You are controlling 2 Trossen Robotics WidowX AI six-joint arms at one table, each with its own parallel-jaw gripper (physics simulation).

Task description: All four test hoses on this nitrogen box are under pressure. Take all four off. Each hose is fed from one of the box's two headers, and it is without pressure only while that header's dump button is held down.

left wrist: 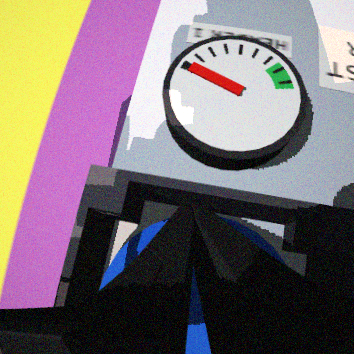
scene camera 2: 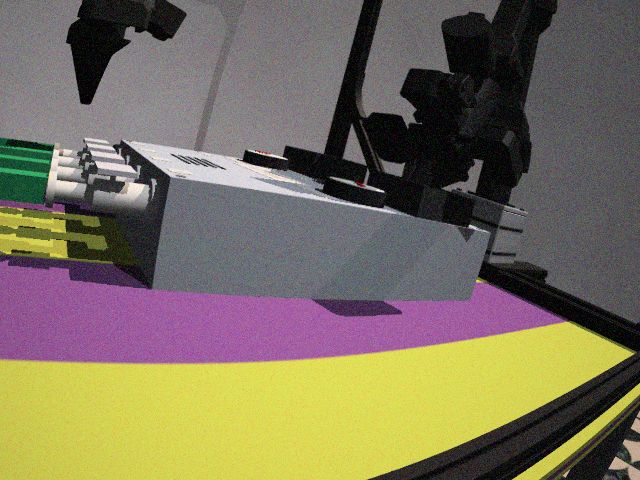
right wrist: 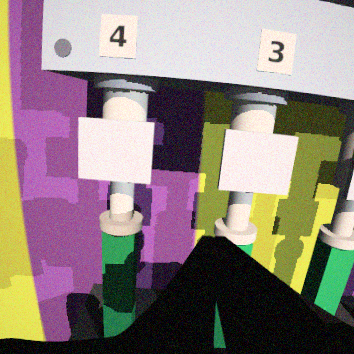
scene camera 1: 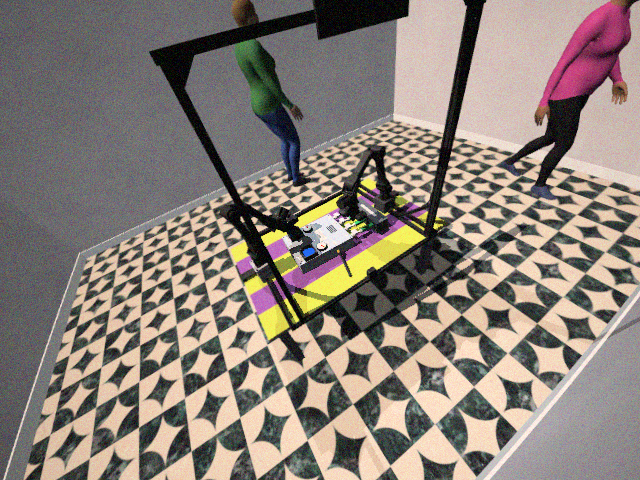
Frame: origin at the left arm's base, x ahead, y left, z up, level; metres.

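Where they show: left gripper, fingertip midpoint: [left wrist: 190, 216] [scene camera 2: 401, 200]; right gripper, fingertip midpoint: [scene camera 2: 85, 104] [right wrist: 211, 246] [scene camera 1: 353, 221]; left arm's base, link origin: [scene camera 2: 491, 200] [scene camera 1: 260, 261]; right arm's base, link origin: [scene camera 1: 384, 197].
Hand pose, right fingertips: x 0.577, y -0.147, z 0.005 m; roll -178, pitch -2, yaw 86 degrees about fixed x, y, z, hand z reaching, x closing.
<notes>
Each offset is from my right fingertips to the top centre of the thing. "spot": to the spot under its first point. Level surfaces: height alone.
The grey nitrogen box [scene camera 1: 338, 235] [scene camera 2: 310, 248] [left wrist: 325, 155] lies on the mat. My left gripper [scene camera 1: 296, 239] [left wrist: 190, 216] is shut and empty, its tips down in the black frame on the blue button {dx -0.304, dy +0.203, dz -0.029 m} [left wrist: 198, 340] by the header 1 gauge {spot: dx -0.234, dy +0.188, dz -0.022 m} [left wrist: 240, 120]. That gauge's red needle stands at the black mark, away from green. How far the button is pressed is hidden. My right gripper [scene camera 2: 86, 101] [right wrist: 211, 246] is shut and empty, above the hoses. Green hose 4 {spot: dx +0.037, dy -0.051, dz -0.052 m} [right wrist: 118, 260] and hose 3 {spot: dx +0.034, dy +0.026, dz -0.052 m} [right wrist: 245, 248] sit in line with their ports below white square tabs; another green hose {spot: dx +0.060, dy +0.083, dz -0.052 m} [right wrist: 330, 275] shows at the right.
Another blue button {dx -0.333, dy +0.015, dz -0.021 m} [scene camera 1: 308, 252] and gauge {spot: dx -0.249, dy -0.009, dz -0.022 m} [scene camera 1: 322, 246] are on the box's near side in scene camera 1. A grey-black block {spot: dx +0.121, dy -0.100, dz -0.042 m} [scene camera 1: 379, 223] stands at the hoses' far end. A thin dark rod {spot: dx -0.206, dy -0.145, dz -0.105 m} [scene camera 1: 345, 264] shows near the box. Black frame posts [scene camera 1: 448, 139] surround the striped mat {dz -0.116 m} [scene camera 1: 361, 268].
</notes>
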